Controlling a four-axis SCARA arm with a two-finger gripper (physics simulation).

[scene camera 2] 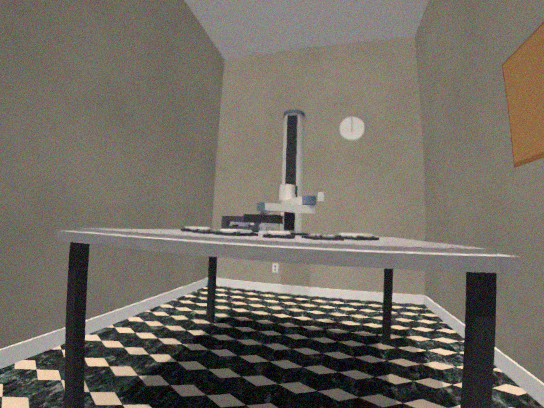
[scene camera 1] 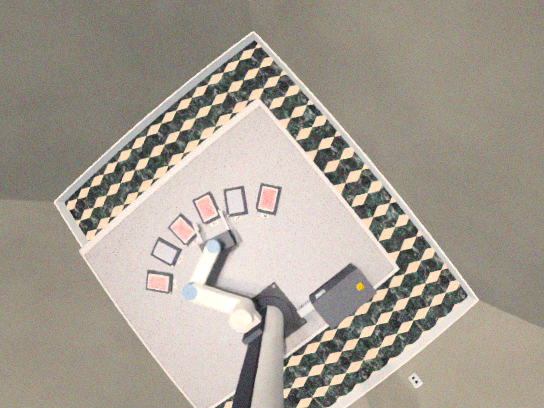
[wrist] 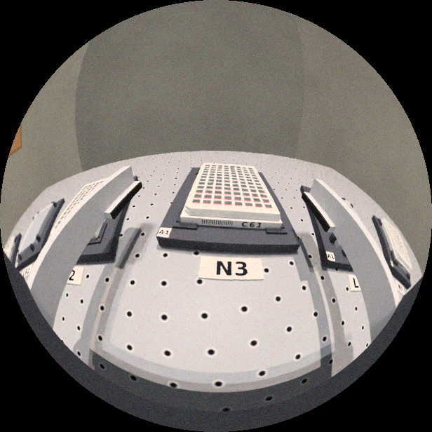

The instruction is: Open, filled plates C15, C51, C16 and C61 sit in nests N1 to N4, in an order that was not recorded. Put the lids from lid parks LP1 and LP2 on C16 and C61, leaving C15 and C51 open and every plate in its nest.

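Pixels of known places: gripper, fingertip midpoint: (scene camera 2: 245,224) (scene camera 1: 206,216); arm's base, origin of the base link: (scene camera 1: 270,316).
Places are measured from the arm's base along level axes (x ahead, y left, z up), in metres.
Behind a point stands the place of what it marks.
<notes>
My gripper (scene camera 1: 209,220) {x 0.667, y -0.088, z 0.063 m} (wrist: 224,176) is open and empty, its fingers spread wide on the near side of nest N3 (wrist: 227,242). Open plate C61 (scene camera 1: 206,208) {x 0.711, y -0.108, z 0.036 m} (wrist: 231,192) sits in N3 with red-filled wells, ahead of and between the fingers. Another open plate (scene camera 1: 183,229) {x 0.703, y 0.074, z 0.035 m} (wrist: 80,200) sits in N2, partly hidden by the left finger. A clear lid (scene camera 1: 166,251) {x 0.669, y 0.239, z 0.030 m} (wrist: 39,226) lies on LP2. The LP1 lid (scene camera 1: 235,201) {x 0.638, y -0.263, z 0.031 m} is mostly hidden behind the right finger in the wrist view. Open plates also sit in N1 (scene camera 1: 159,281) {x 0.558, y 0.381, z 0.037 m} and N4 (scene camera 1: 268,199) {x 0.529, y -0.414, z 0.035 m} (wrist: 396,241); their codes cannot be read.
The nests and parks form an arc on the perforated table (scene camera 1: 310,235) {x 0.226, y -0.471, z 0.013 m} (scene camera 2: 430,249) {x 1.000, y 0.558, z 0.008 m}. The arm's column (scene camera 1: 273,345) {x 0.031, y -0.068, z 0.385 m} (scene camera 2: 292,150) {x 0.077, y 0.009, z 0.589 m} stands on the inner side of the arc. A dark grey box (scene camera 1: 340,300) {x -0.112, y -0.378, z 0.128 m} stands beside the base, at the table's edge.
</notes>
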